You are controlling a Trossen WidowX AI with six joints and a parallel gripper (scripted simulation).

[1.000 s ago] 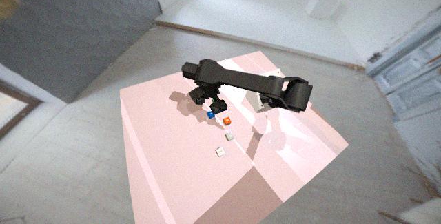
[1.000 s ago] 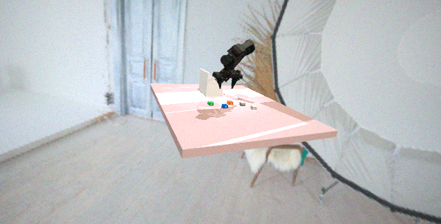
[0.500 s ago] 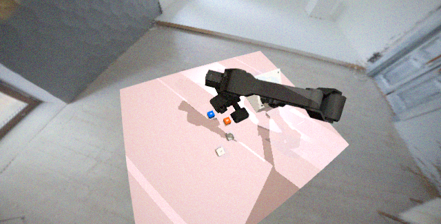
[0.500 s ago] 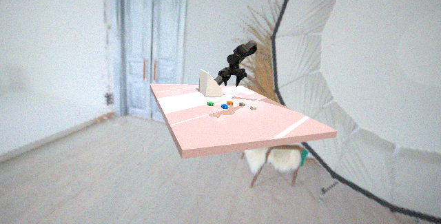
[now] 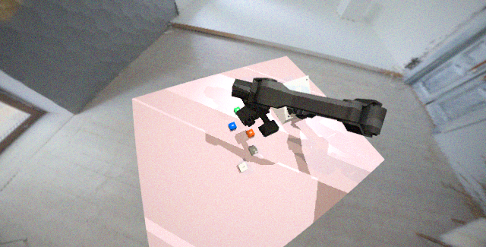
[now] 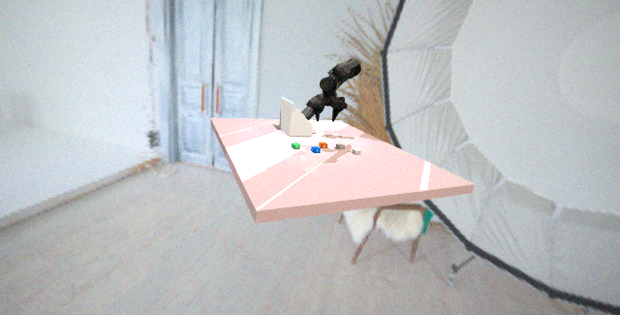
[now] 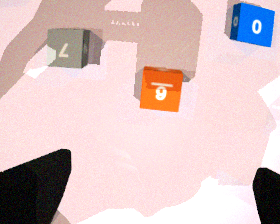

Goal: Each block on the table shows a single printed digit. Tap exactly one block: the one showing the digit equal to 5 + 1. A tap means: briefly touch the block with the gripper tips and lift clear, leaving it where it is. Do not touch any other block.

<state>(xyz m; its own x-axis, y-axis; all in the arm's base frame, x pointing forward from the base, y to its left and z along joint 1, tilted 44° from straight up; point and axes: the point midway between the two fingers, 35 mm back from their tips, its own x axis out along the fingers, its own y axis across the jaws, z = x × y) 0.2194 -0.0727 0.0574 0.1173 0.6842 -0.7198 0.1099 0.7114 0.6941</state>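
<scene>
My gripper tip is 10 mm short of the orange block and 110 mm above it. From my gripper tip the other things lie so: green block (10 mm behind, 150 mm to the right, 110 mm below); grey block (40 mm ahead, 80 mm to the left, 110 mm below); blue block (60 mm ahead, 80 mm to the right, 110 mm below).
</scene>
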